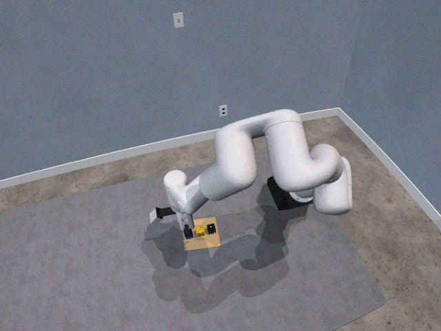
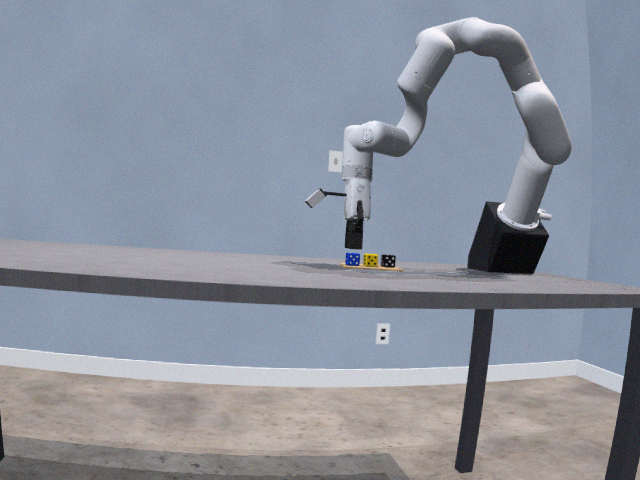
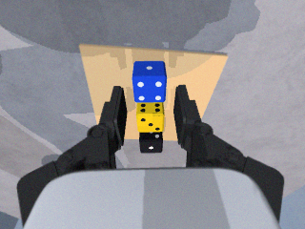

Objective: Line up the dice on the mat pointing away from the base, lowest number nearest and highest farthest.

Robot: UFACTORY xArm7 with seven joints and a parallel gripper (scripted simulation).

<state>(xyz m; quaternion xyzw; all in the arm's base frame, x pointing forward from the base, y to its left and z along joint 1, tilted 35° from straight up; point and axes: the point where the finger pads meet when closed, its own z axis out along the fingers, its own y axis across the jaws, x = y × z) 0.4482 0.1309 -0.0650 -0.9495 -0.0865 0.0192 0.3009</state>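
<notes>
Now: the blue die 40 mm below my hand. Also, from my hand: tan mat (50 mm behind, 10 mm to the right, 60 mm below); black die (90 mm behind, 10 mm to the right, 40 mm below); yellow die (50 mm behind, 10 mm to the right, 40 mm below).
</notes>
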